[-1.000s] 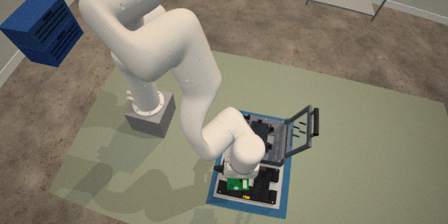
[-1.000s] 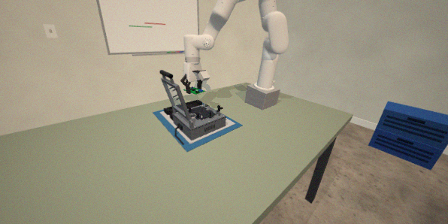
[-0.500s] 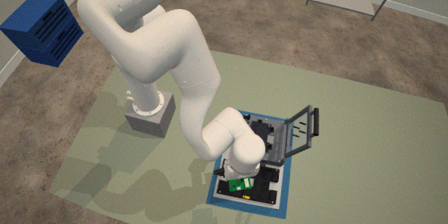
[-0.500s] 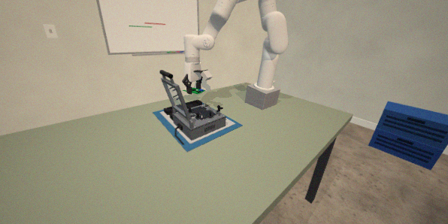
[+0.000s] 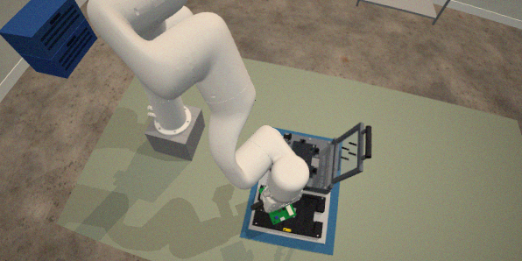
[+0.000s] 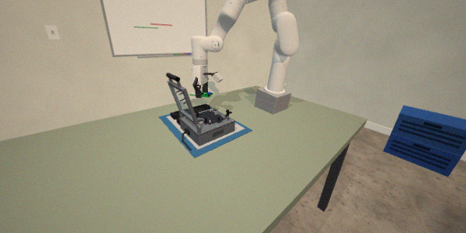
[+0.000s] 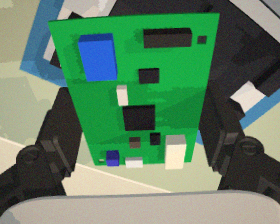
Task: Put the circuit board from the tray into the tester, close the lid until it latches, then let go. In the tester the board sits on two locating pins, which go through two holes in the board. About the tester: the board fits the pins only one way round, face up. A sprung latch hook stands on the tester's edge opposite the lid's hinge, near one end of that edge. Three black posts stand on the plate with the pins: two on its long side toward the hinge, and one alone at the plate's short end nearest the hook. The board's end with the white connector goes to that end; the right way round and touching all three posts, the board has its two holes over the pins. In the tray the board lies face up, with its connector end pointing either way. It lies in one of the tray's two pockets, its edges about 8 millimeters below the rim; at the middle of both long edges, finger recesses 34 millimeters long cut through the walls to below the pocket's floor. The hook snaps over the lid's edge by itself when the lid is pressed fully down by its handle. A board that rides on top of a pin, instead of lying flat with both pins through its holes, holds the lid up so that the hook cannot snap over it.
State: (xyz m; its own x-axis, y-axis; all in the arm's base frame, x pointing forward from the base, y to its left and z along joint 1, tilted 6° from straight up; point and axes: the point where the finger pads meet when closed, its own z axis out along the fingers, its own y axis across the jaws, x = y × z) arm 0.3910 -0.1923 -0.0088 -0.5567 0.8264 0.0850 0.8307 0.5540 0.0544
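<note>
My hand is right at the green circuit board. From my hand the other things lie so: tester lid: 180 mm ahead, 170 mm to the left, 60 mm above; latch hook: 230 mm to the left, 40 mm below.
</note>
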